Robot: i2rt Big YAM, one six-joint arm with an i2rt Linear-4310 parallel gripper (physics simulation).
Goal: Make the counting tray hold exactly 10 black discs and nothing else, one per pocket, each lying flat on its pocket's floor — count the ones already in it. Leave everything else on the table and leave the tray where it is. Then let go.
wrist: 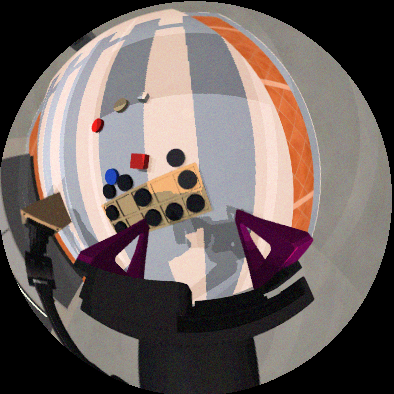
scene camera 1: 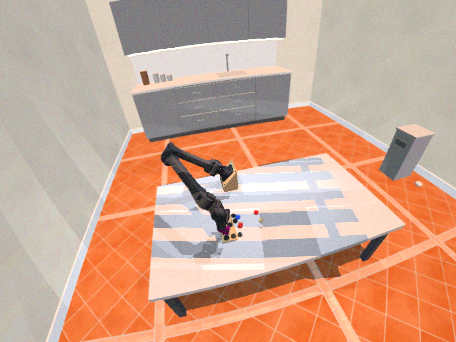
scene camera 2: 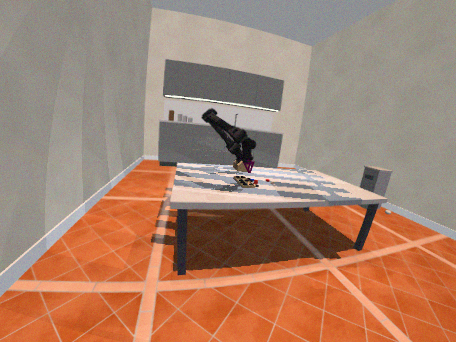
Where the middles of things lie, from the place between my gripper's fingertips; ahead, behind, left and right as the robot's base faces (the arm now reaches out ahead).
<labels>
My hand is 90 mm above the tan counting tray (wrist: 164, 189) and 80 mm past it.
</labels>
